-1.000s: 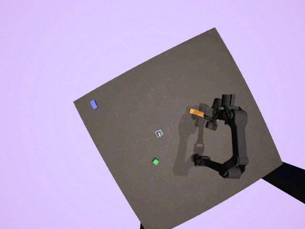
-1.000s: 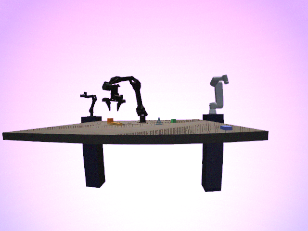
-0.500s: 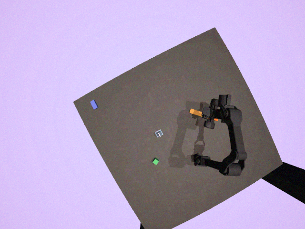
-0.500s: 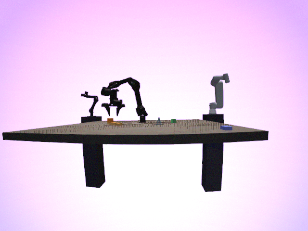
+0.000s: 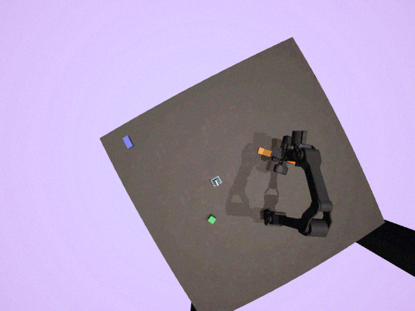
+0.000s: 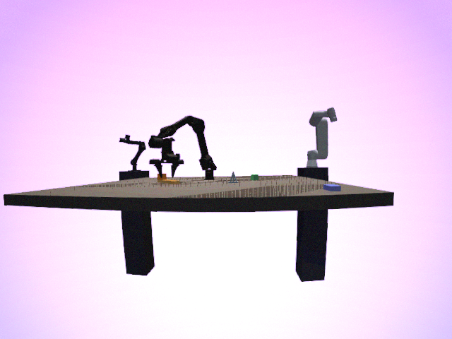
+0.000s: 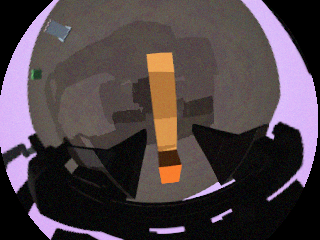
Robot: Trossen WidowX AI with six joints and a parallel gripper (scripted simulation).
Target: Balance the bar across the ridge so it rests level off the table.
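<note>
Right now my gripper tip is 30 mm short of the ridge, 360 mm to the right of it and 30 mm below it. Round my gripper tip: green cube (140 mm behind, 480 mm to the left, 10 mm below); blue block (460 mm ahead, 690 mm to the left, 20 mm below).
</note>
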